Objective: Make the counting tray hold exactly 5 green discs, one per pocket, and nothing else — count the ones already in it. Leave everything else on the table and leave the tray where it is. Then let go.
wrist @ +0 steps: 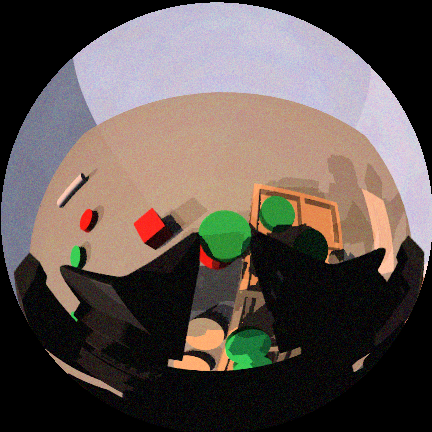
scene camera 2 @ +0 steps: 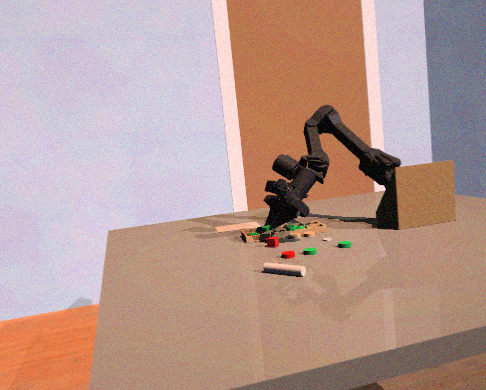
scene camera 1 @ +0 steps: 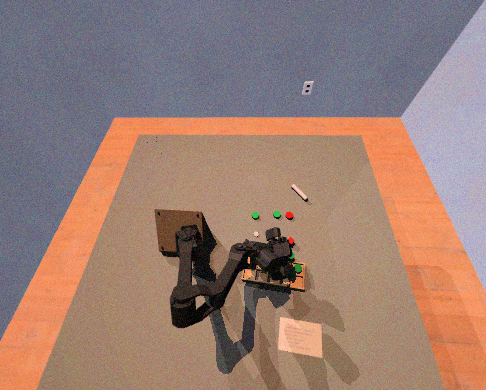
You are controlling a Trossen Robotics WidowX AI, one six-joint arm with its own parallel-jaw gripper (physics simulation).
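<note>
My gripper (scene camera 1: 290, 256) (scene camera 2: 272, 224) (wrist: 224, 237) is shut on a green disc, the held disc (wrist: 225, 231), low beside the tray's long edge. The wooden tray (scene camera 1: 303, 281) (scene camera 2: 244, 237) (wrist: 255, 197) has divided pockets. One green disc (scene camera 1: 298, 268) (scene camera 2: 253, 233) (wrist: 277, 213) is in an end pocket; a shaded green disc (wrist: 311, 245) is near it, partly behind a finger. Two more green discs, one upper (wrist: 247, 344) and one lower (wrist: 251, 362), overlap in the wrist view towards the other end; their exact pockets are unclear. A red disc (wrist: 211, 261) lies beyond the held disc, partly hidden.
A red cube (scene camera 1: 291, 241) (scene camera 2: 272, 242) (wrist: 150, 227), another red disc (scene camera 1: 289, 215) (scene camera 2: 288, 254) (wrist: 88, 220), loose green discs (scene camera 1: 277, 214) (scene camera 2: 344, 244), tan discs (wrist: 205, 334), a white disc (scene camera 1: 256, 234) and a pale rod (scene camera 1: 300, 192) (scene camera 2: 284, 270) lie outside the tray. A paper sheet (scene camera 1: 300, 337) lies beyond it.
</note>
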